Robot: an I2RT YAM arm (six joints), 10 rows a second.
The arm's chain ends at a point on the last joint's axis. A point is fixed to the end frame.
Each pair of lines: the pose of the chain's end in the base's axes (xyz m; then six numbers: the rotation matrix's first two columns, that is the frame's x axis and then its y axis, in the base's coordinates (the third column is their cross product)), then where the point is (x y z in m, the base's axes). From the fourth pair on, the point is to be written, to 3 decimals.
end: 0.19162 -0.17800 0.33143 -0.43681 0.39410 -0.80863 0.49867 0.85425 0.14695
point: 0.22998 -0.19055 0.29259
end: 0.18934 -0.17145 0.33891 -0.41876 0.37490 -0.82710 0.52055 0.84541 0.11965
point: 0.22768 -0.18649 0.30095
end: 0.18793 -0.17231 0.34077 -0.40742 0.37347 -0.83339 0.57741 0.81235 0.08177
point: 0.22452 -0.19117 0.30279
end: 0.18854 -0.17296 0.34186 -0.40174 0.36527 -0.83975 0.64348 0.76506 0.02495
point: 0.222 -0.197 0.304
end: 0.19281 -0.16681 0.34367 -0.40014 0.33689 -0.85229 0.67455 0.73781 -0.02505
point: 0.225 -0.194 0.307
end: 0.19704 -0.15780 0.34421 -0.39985 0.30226 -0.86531 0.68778 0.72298 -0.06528
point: 0.228 -0.187 0.308
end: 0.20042 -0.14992 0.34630 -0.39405 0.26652 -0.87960 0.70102 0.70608 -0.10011
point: 0.231 -0.182 0.312
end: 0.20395 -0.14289 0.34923 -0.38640 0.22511 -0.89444 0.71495 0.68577 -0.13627
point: 0.234 -0.177 0.317
